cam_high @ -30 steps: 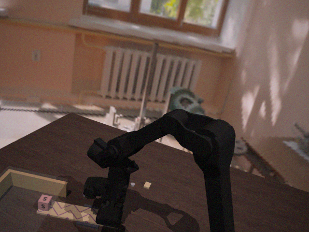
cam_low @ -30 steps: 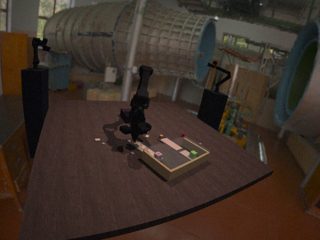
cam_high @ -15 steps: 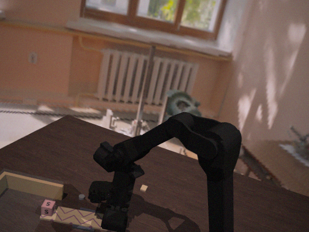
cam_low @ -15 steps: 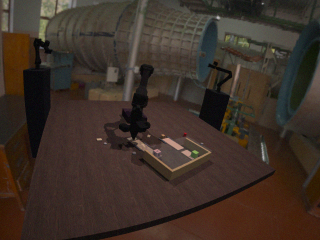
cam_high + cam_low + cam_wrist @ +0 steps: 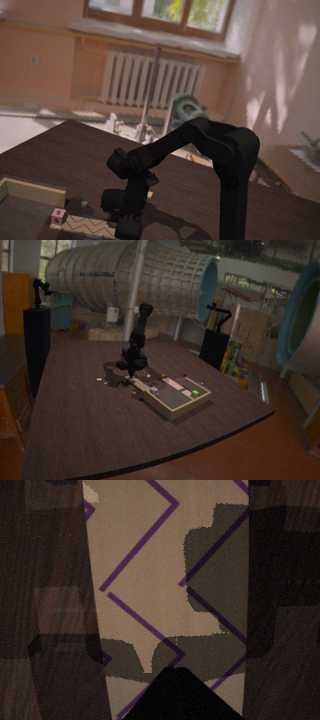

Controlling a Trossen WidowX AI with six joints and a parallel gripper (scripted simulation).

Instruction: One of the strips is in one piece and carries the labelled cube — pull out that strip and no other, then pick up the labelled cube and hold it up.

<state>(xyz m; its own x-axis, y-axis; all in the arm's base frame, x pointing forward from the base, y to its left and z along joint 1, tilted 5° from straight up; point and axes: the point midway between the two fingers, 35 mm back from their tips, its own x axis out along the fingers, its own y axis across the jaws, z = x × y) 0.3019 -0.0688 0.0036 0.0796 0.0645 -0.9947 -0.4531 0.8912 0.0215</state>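
The pink cube marked s is 170 mm ahead of my gripper tip, 100 mm to the left of it and 20 mm above it. Also, from my gripper tip: grey disc 80 mm ahead, 150 mm to the right.
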